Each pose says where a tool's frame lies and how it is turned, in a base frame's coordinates. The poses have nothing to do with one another.
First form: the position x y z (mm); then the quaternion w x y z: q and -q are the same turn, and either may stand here.
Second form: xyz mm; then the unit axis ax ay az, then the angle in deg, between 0 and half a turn. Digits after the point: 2 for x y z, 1 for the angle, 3 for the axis.
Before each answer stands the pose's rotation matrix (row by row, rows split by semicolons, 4 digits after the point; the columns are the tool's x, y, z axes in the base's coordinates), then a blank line. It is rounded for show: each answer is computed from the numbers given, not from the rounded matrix.
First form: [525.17 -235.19 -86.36 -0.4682 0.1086 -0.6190 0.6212]
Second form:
-0.5380 0.4472 0.7145; -0.7161 0.2047 -0.6673; -0.4447 -0.8707 0.2101

[525.17 -235.19 -86.36 -0.123 0.701 -0.703 124.2]
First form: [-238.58 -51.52 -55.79 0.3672 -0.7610 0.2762 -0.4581]
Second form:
0.4278 -0.0839 0.9000; -0.7567 -0.5778 0.3058; 0.4943 -0.8119 -0.3107

[-238.58 -51.52 -55.79 -0.818 0.297 -0.492 136.9]
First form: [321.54 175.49 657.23 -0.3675 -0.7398 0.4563 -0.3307]
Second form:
0.3648 -0.9183 0.1539; -0.4321 -0.3134 -0.8456; 0.8247 0.2420 -0.5111

[321.54 175.49 657.23 0.795 -0.491 0.356 136.9]
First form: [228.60 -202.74 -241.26 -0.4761 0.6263 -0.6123 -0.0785]
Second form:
0.2379 -0.8417 0.4847; -0.6922 0.2032 0.6925; -0.6814 -0.5002 -0.5343

[228.60 -202.74 -241.26 -0.712 0.696 0.089 123.1]
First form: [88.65 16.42 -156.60 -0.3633 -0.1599 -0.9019 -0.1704]
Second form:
-0.6849 0.1646 0.7098; 0.4122 0.8908 0.1912; -0.6008 0.4235 -0.6780

[88.65 16.42 -156.60 0.172 0.968 0.183 137.4]
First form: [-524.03 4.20 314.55 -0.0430 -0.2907 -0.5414 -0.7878]
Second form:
-0.8273 0.2470 0.5045; 0.3825 -0.4101 0.8279; 0.4114 0.8779 0.2448

[-524.03 4.20 314.55 0.291 0.542 0.788 175.1]
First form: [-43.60 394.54 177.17 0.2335 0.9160 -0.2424 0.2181]
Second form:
0.7873 -0.5460 0.2864; -0.3423 -0.7734 -0.5336; 0.5128 0.3221 -0.7958

[-43.60 394.54 177.17 0.942 -0.249 0.224 153.0]
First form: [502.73 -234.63 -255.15 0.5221 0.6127 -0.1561 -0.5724]
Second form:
0.2960 0.4064 -0.8644; -0.7890 -0.4061 -0.4611; -0.5384 0.8185 0.2005

[502.73 -234.63 -255.15 0.718 -0.183 -0.671 117.1]
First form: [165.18 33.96 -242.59 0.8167 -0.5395 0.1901 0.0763]
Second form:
0.9161 -0.3297 0.2282; -0.0805 0.4062 0.9102; -0.3928 -0.8522 0.3456

[165.18 33.96 -242.59 -0.935 0.329 0.132 70.5]
